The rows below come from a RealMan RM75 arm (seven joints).
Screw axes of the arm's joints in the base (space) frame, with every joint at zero. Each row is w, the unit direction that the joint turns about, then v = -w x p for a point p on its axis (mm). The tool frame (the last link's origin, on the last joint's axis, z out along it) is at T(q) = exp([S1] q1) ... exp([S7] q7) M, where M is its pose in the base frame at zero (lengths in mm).
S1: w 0 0 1 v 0.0 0.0 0.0
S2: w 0 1 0 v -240.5 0.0 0.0
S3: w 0 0 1 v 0.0 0.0 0.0
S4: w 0 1 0 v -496.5 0.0 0.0
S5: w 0 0 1 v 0.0 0.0 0.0
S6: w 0 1 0 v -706.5 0.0 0.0
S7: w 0 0 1 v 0.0 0.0 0.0
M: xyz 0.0 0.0 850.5 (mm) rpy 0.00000 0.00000 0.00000 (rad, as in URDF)
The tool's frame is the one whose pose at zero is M.
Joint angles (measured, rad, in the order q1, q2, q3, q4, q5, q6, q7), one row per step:
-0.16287 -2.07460 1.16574 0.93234 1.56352 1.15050 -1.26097
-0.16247 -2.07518 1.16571 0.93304 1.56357 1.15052 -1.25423
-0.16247 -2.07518 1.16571 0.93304 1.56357 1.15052 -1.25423
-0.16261 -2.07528 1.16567 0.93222 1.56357 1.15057 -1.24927
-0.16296 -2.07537 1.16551 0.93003 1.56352 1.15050 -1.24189
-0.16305 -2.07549 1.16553 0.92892 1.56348 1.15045 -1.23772
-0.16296 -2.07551 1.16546 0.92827 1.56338 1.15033 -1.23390
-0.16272 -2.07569 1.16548 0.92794 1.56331 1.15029 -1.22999
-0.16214 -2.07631 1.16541 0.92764 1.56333 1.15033 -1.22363
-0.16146 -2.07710 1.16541 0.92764 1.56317 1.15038 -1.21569
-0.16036 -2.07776 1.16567 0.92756 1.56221 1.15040 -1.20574
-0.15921 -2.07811 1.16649 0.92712 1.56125 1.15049 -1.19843
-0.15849 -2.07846 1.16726 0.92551 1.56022 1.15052 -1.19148
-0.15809 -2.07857 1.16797 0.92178 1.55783 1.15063 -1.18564
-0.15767 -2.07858 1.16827 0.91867 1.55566 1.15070 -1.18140
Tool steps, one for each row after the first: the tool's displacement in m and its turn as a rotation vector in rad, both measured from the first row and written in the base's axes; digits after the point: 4 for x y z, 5 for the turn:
0.0001 -0.0001 -0.0001 0.00186 0.00395 -0.00512
0.0001 -0.0001 -0.0001 0.00186 0.00395 -0.00512
0.0000 -0.0001 -0.0002 0.00262 0.00671 -0.00825
-0.0002 -0.0003 -0.0006 0.00349 0.01057 -0.01215
-0.0004 -0.0004 -0.0008 0.00394 0.01273 -0.01440
-0.0005 -0.0005 -0.0009 0.00472 0.01489 -0.01649
-0.0006 -0.0006 -0.0010 0.00551 0.01705 -0.01884
-0.0007 -0.0008 -0.0012 0.00680 0.02036 -0.02269
-0.0007 -0.0010 -0.0015 0.00864 0.02446 -0.02787
-0.0008 -0.0014 -0.0017 0.01118 0.02932 -0.03414
-0.0010 -0.0018 -0.0020 0.01242 0.03274 -0.03845
-0.0012 -0.0022 -0.0025 0.01311 0.03552 -0.04192
-0.0017 -0.0027 -0.0031 0.01327 0.03598 -0.04319
-0.0021 -0.0031 -0.0035 0.01364 0.03589 -0.04352

